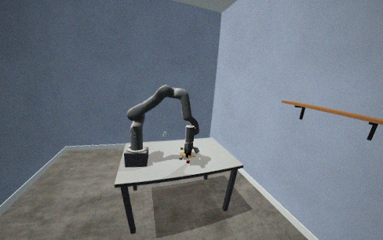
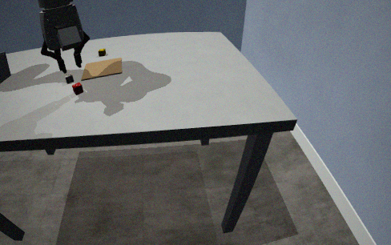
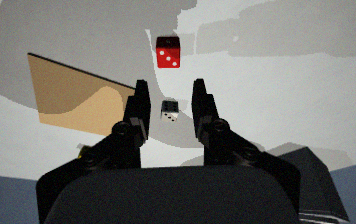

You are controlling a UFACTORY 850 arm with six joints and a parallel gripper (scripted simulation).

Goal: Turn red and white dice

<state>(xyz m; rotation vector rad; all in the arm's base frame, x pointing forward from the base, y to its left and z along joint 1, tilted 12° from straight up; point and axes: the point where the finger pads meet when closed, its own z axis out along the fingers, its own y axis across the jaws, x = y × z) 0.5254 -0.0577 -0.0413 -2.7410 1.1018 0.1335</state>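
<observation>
Right now the red die is 80 mm below my hand. The rest, counted from my hand: tan mat (160 mm to the left, 90 mm below, 20 mm ahead); then white die (80 mm below, 70 mm to the left, 70 mm behind); then yellow die (290 mm to the left, 80 mm below, 40 mm behind).
</observation>
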